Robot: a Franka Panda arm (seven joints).
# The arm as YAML. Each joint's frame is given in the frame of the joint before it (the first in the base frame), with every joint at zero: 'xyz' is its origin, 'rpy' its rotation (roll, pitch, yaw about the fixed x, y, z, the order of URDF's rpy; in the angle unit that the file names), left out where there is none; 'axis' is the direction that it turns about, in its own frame. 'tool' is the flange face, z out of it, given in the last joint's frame.
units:
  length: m
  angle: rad
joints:
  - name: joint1
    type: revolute
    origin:
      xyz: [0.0, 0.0, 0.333]
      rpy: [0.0, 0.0, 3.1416]
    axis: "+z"
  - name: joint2
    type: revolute
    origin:
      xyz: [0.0, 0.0, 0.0]
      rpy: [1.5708, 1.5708, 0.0]
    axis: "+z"
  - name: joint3
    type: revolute
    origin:
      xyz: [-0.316, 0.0, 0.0]
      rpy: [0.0, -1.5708, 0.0]
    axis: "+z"
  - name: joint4
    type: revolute
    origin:
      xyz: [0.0, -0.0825, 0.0]
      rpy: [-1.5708, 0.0, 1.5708]
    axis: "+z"
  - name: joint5
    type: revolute
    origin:
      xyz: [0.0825, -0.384, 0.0]
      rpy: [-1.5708, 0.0, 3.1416]
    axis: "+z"
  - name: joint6
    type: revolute
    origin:
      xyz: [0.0, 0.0, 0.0]
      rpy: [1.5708, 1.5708, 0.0]
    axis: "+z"
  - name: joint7
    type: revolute
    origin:
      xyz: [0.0, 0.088, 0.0]
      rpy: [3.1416, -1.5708, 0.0]
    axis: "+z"
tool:
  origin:
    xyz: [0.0, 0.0, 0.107]
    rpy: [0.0, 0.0, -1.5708]
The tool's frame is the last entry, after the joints.
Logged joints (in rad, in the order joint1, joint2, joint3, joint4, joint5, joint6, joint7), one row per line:
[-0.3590, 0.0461, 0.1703, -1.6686, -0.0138, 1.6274, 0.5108]
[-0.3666, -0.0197, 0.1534, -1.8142, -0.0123, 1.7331, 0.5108]
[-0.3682, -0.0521, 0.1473, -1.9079, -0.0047, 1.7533, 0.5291]
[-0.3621, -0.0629, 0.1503, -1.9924, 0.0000, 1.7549, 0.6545]
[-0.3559, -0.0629, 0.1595, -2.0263, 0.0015, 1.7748, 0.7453]
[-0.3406, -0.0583, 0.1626, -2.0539, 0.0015, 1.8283, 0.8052]
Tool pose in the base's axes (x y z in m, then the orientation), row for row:
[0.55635, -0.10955, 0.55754, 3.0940, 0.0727, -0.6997]
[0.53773, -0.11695, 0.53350, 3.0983, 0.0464, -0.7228]
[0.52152, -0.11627, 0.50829, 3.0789, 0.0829, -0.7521]
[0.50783, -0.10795, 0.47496, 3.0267, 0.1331, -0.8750]
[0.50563, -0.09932, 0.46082, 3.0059, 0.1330, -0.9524]
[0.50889, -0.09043, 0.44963, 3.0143, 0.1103, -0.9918]
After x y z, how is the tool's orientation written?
As angles about the fixed x, y, z axes (roll, pitch, yaw), in radians.
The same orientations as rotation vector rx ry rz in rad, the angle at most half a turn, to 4 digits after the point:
[2.9310, -1.0665, -0.1320]
[2.9154, -1.1004, -0.0915]
[2.8940, -1.1383, -0.1558]
[2.7976, -1.2955, -0.2612]
[2.7345, -1.3948, -0.2773]
[2.7077, -1.4525, -0.2424]

